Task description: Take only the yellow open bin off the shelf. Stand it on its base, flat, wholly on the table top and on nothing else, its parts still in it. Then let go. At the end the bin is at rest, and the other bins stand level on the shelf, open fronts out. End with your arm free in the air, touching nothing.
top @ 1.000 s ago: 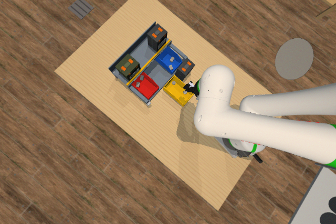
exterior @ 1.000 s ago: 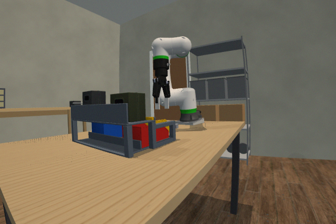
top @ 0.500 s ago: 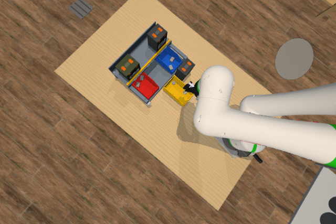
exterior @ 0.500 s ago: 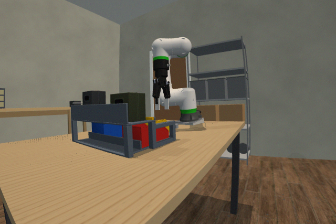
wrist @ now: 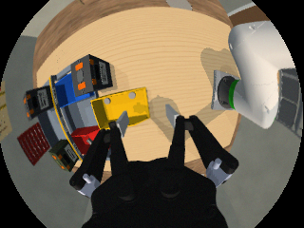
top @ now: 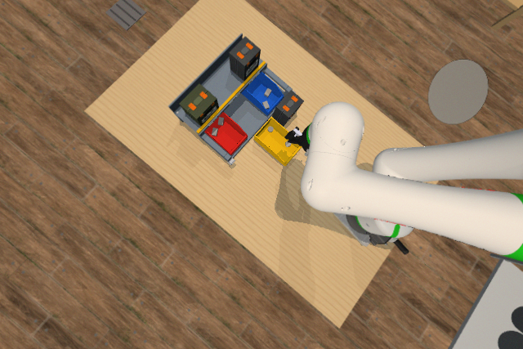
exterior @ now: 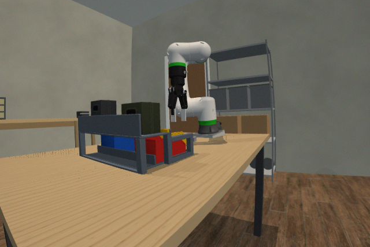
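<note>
Now: the yellow open bin 11 cm below my hand, 8 cm ahead of it and 1 cm to the left of it. Round my hand: red bin (25 cm ahead, 16 cm to the left, 11 cm below); then blue bin (29 cm ahead, 11 cm below, 6 cm to the right); then black box (38 cm ahead, 5 cm to the right, 1 cm above).
</note>
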